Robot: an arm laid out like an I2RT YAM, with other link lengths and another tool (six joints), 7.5 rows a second.
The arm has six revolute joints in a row. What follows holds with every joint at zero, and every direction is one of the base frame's. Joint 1 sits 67.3 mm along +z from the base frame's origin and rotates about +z. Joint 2 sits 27.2 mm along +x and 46.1 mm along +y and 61.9 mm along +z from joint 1 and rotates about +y. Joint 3 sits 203.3 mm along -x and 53 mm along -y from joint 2 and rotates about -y. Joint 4 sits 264.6 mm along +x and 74.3 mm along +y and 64.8 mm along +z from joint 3 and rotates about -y. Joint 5 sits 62.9 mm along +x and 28.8 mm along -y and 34.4 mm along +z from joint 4 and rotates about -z. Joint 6 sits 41.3 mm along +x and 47 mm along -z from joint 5 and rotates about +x. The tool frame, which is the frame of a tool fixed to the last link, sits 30 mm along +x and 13 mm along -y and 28 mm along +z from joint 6; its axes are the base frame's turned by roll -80.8, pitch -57.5 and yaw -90 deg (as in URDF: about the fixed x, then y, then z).
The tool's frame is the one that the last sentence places.
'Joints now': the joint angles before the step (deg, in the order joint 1, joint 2, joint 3, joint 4, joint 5, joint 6). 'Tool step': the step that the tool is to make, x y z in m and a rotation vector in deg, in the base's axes. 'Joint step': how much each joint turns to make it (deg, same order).
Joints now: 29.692 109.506 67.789 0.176 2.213 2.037
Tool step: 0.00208 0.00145 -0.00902 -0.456 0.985 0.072
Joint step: 0.015 1.941 0.859 0.000 -0.104 0.030
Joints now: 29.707 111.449 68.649 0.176 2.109 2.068
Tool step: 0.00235 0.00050 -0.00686 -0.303 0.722 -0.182
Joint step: -0.083 1.585 0.804 -0.001 0.008 0.136
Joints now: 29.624 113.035 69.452 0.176 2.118 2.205
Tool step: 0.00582 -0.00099 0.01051 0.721 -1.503 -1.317
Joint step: -0.307 -0.393 1.244 -0.001 0.819 0.602
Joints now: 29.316 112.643 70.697 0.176 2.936 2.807
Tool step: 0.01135 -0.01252 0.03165 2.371 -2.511 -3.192
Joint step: -1.907 -3.254 1.738 -1.739 0.407 1.514
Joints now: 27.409 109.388 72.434 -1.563 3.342 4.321
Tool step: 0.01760 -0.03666 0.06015 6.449 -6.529 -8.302
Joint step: -4.627 -6.440 1.901 -0.017 1.310 4.620
